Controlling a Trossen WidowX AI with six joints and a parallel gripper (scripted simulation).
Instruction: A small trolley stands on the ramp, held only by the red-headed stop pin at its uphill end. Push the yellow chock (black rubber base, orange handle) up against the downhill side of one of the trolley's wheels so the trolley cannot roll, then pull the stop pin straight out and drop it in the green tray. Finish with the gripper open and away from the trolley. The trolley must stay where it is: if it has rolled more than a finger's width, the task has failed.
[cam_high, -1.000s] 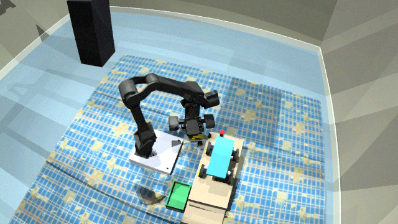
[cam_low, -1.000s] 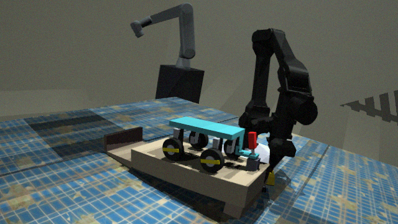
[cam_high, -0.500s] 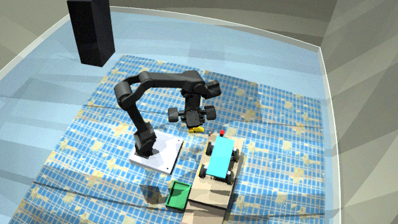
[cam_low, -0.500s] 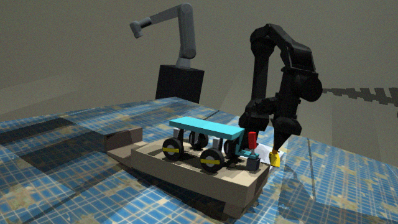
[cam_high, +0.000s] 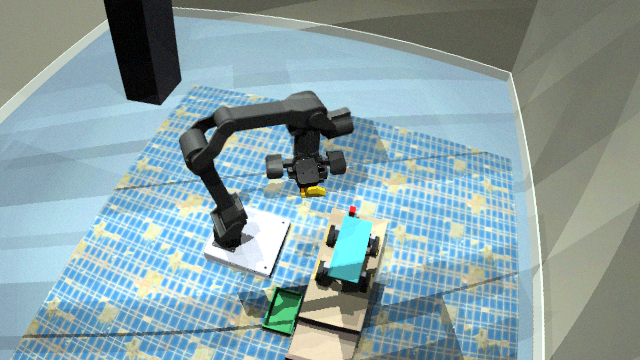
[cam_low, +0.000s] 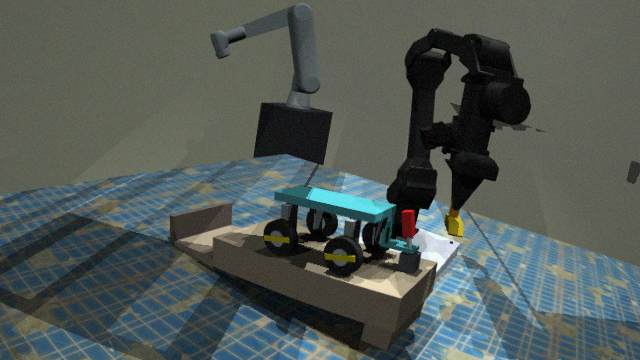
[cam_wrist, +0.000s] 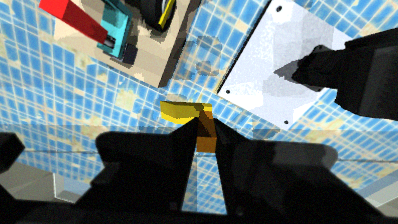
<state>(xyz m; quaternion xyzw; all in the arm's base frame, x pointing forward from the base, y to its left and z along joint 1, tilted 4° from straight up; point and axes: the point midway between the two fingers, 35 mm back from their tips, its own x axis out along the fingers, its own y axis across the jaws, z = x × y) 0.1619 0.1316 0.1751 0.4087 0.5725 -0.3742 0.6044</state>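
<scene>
Now: the trolley 15 cm ahead of my gripper tip, 14 cm to the right of it and 4 cm below it. Also, from my gripper tip: tan ramp (15 cm ahead, 14 cm to the right, 11 cm below); yellow chock (2 cm ahead, 1 cm to the left, 1 cm below); red-headed stop pin (13 cm ahead, 3 cm to the right, 3 cm below).
</scene>
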